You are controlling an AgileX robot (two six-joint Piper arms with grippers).
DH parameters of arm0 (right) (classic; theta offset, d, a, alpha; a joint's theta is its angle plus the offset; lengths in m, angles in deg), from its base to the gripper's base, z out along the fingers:
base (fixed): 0 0 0 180
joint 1: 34.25 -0.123 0 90
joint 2: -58.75 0 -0.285 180
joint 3: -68.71 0 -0.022 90
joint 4: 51.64 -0.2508 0 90
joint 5: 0.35 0 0.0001 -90
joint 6: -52.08 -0.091 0 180
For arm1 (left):
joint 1: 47.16 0.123 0 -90
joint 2: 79.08 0 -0.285 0
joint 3: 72.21 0 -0.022 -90
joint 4: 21.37 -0.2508 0 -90
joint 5: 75.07 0 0.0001 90
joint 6: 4.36 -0.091 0 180
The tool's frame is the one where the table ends.
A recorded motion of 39 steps. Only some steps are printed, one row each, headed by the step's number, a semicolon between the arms.
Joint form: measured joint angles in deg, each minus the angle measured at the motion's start. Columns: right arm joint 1, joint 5, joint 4, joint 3, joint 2, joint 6; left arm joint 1, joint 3, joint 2, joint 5, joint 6, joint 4.
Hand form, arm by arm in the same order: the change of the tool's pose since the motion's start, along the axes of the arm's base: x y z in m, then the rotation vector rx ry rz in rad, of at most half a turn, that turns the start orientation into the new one. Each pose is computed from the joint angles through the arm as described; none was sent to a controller.
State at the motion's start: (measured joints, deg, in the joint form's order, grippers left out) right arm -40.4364 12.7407 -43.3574 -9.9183 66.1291 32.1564; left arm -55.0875 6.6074 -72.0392 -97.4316 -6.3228 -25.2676
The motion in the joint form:
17: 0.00 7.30 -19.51 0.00 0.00 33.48; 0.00 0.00 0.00 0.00 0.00 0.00
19: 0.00 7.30 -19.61 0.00 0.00 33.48; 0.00 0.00 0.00 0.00 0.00 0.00
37: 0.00 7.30 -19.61 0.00 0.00 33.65; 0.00 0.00 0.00 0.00 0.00 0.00
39: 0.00 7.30 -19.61 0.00 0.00 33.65; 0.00 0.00 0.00 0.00 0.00 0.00
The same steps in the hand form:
17: -0.0036 0.0088 -0.0109 -0.2433 0.0924 0.1539; 0.0000 0.0000 0.0000 0.0000 0.0000 0.0000
19: -0.0036 0.0089 -0.0109 -0.2416 0.0924 0.1541; 0.0000 0.0000 0.0000 0.0000 0.0000 0.0000
37: -0.0036 0.0089 -0.0109 -0.2444 0.0920 0.1547; 0.0000 0.0000 0.0000 0.0000 0.0000 0.0000
39: -0.0036 0.0089 -0.0109 -0.2444 0.0920 0.1547; 0.0000 0.0000 0.0000 0.0000 0.0000 0.0000

